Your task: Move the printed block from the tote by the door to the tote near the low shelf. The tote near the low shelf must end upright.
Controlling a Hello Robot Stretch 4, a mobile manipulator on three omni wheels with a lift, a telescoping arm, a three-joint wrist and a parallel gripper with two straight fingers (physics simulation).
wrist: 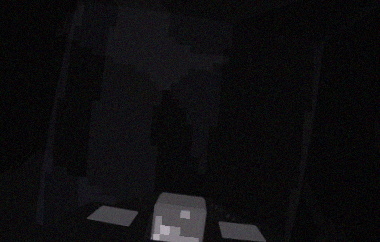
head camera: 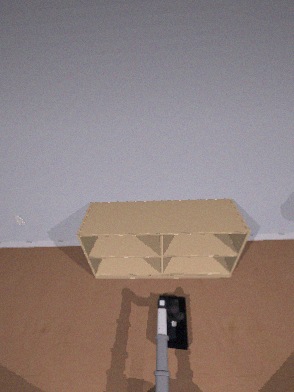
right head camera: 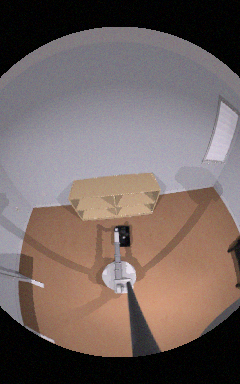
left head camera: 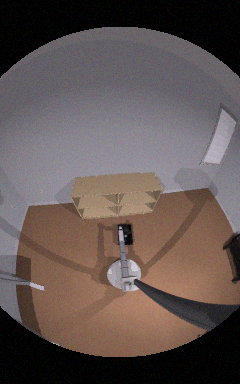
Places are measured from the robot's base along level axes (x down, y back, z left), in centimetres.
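Where they show: gripper, between the fingertips: (wrist: 180, 211) (head camera: 173, 322) (right head camera: 123, 236) (left head camera: 125, 234).
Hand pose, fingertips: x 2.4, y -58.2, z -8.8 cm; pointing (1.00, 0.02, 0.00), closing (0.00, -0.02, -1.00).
Each offset is from my fingertips to the top centre of the thing. Level surfaces: height alone.
A black tote @[dx -9.7, dy +0.5, dz +1.3 cm] (head camera: 180, 339) (left head camera: 129, 242) (right head camera: 126, 243) stands upright on the brown floor just in front of the low tan shelf @[dx -60.7 cm] (head camera: 161, 215) (left head camera: 114, 183) (right head camera: 111, 184). My arm reaches out over it and my gripper (head camera: 173, 319) (wrist: 180, 211) is down inside the tote. In the wrist view the tote's dark inside (wrist: 277, 123) fills the frame. The gripper is shut on the printed block @[dx -3.0, dy +0.7, dz +0.0 cm] (wrist: 180, 213) (head camera: 173, 323), a grey cube with lighter squares, held between the two finger pads. I cannot tell whether the block touches the tote's bottom.
The shelf stands against the grey wall with open, empty compartments. A window (left head camera: 220, 140) (right head camera: 221, 132) is on the right wall. A dark piece of furniture (left head camera: 235, 257) stands at the far right. My round base (left head camera: 124, 274) sits behind the tote.
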